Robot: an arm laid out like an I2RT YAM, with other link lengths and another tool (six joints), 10 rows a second.
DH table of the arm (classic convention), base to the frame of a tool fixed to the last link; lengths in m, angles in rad. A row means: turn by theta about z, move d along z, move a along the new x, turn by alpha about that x. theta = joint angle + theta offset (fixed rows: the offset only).
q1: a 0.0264  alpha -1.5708  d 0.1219  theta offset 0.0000
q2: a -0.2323  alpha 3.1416  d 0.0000  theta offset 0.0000
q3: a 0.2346  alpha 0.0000  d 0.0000  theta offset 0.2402
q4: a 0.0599  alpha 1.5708  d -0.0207  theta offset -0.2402
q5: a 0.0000  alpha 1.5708  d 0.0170  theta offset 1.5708
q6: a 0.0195  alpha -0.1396  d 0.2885  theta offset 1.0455
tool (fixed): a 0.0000  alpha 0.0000  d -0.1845  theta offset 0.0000
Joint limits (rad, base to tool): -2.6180..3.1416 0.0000..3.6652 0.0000..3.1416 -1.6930..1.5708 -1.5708..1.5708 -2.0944..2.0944
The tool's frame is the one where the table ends.
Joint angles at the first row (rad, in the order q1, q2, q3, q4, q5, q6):
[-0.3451 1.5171 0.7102 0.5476 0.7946 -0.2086]
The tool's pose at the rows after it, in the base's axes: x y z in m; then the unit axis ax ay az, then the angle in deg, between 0 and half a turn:
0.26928 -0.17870 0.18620 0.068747 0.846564 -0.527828 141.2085
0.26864 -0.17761 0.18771 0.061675 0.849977 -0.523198 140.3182
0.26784 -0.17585 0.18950 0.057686 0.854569 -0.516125 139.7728
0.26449 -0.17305 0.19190 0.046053 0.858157 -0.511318 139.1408
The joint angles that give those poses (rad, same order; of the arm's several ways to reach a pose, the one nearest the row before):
[-0.3451 1.5065 0.6996 0.5537 0.7900 -0.2147]
[-0.3467 1.4865 0.6903 0.5462 0.7656 -0.2148]
[-0.3452 1.4651 0.6888 0.5171 0.7486 -0.2041]
[-0.3452 1.4269 0.6690 0.5001 0.7226 -0.2117]

